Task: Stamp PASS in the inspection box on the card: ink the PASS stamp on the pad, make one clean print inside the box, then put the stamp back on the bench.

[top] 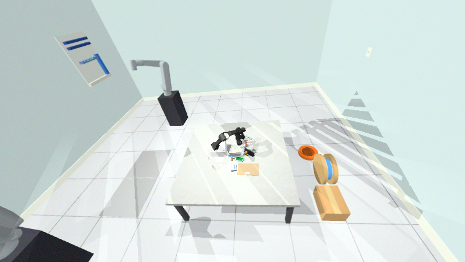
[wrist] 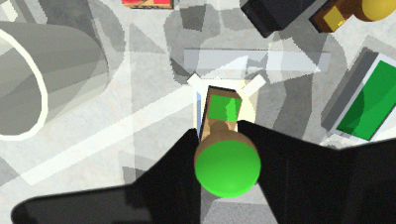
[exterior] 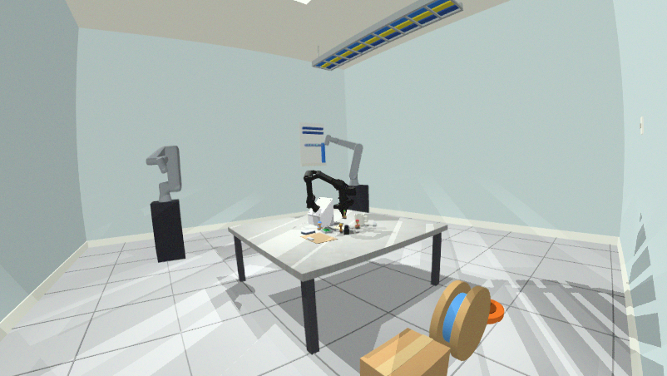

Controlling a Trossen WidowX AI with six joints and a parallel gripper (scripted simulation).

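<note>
Now: the red-knobbed stamp 80 mm below my gripper tip, 80 mm ahead of it and 70 mm to the left of it. The rest, counted from my gripper tip: green-knobbed stamp right at my gripper tip; then cream card 100 mm below, 40 mm behind, 20 mm to the right; then yellow-knobbed stamp 100 mm to the right, 100 mm ahead, 80 mm below.
</note>
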